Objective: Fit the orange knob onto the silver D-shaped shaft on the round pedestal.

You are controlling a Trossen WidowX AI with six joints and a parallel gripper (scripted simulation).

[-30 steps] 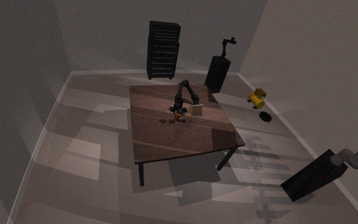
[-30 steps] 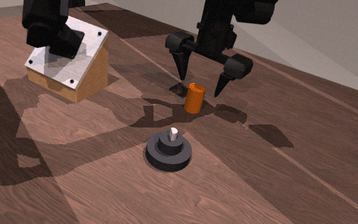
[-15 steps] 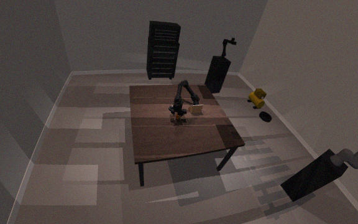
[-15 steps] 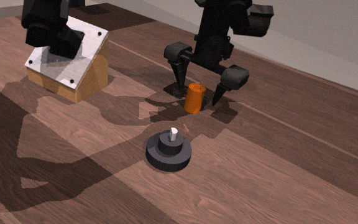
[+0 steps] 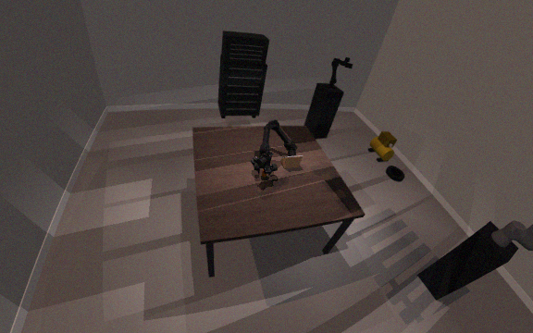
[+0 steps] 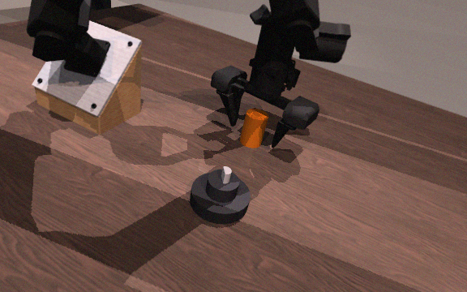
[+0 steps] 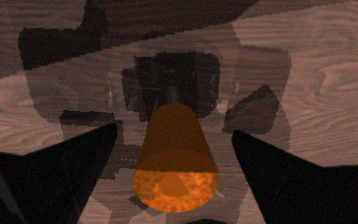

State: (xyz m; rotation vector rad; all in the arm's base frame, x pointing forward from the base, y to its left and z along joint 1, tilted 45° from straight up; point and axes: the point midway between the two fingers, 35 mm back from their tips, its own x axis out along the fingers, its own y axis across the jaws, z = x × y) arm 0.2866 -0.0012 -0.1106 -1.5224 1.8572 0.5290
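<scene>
My gripper tip is 18 cm to the left of the round dark pedestal, 2 cm below it and 1 cm short of it. From my gripper tip the other things lie so: orange knob 3 cm above.
</scene>
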